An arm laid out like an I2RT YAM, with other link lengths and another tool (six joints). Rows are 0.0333 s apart.
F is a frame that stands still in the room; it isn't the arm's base.
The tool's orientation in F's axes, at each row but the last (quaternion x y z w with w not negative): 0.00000, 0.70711, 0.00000, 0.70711; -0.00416, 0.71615, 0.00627, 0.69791; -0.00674, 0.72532, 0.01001, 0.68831; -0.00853, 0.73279, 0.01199, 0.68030; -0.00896, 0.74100, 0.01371, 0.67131; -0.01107, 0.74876, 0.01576, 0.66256; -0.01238, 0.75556, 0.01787, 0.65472; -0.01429, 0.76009, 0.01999, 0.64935; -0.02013, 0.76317, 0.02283, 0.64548; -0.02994, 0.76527, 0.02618, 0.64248
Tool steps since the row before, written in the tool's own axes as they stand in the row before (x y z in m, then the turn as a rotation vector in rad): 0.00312, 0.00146, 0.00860, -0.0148, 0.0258, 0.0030; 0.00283, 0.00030, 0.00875, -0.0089, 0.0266, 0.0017; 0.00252, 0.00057, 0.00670, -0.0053, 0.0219, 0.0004; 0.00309, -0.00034, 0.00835, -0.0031, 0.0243, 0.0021; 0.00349, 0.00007, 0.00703, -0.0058, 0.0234, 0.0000; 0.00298, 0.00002, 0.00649, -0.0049, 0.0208, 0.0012; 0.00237, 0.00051, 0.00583, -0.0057, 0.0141, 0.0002; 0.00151, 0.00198, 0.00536, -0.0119, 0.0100, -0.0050; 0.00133, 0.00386, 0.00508, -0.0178, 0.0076, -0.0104; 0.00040, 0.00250, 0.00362, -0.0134, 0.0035, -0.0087
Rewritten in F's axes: 0.00860, 0.00146, -0.00312, 0.0030, 0.0258, 0.0148; 0.00867, 0.00044, -0.00305, 0.0015, 0.0266, 0.0089; 0.00654, 0.00074, -0.00286, 0.0002, 0.0219, 0.0054; 0.00810, -0.00008, -0.00370, 0.0016, 0.0243, 0.0031; 0.00665, 0.00032, -0.00416, -0.0002, 0.0234, 0.0060; 0.00607, 0.00028, -0.00375, 0.0010, 0.0208, 0.0049; 0.00541, 0.00077, -0.00317, 0.0004, 0.0141, 0.0058; 0.00496, 0.00225, -0.00230, -0.0035, 0.0097, 0.0127; 0.00455, 0.00416, -0.00212, -0.0077, 0.0070, 0.0193; 0.00329, 0.00277, -0.00102, -0.0065, 0.0030, 0.0147
